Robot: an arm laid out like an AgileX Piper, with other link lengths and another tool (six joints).
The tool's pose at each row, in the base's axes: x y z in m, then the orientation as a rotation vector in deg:
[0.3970 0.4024 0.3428 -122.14 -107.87 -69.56]
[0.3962 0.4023 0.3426 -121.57 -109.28 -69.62]
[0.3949 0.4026 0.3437 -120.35 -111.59 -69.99]
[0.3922 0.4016 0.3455 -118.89 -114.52 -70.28]
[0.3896 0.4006 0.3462 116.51 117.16 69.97]
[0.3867 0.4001 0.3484 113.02 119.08 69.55]
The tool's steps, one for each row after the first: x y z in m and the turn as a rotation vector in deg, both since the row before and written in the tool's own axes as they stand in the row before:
[-0.0002 -0.0007 -0.0003 0.01 -0.15 -1.04]
[0.0009 -0.0007 -0.0013 -0.05 -0.02 -1.79]
[0.0004 -0.0012 -0.0031 -0.03 -0.15 -2.23]
[-0.0002 -0.0017 -0.0023 0.03 -0.28 -2.54]
[0.0011 -0.0012 -0.0033 -0.09 -0.03 -2.71]

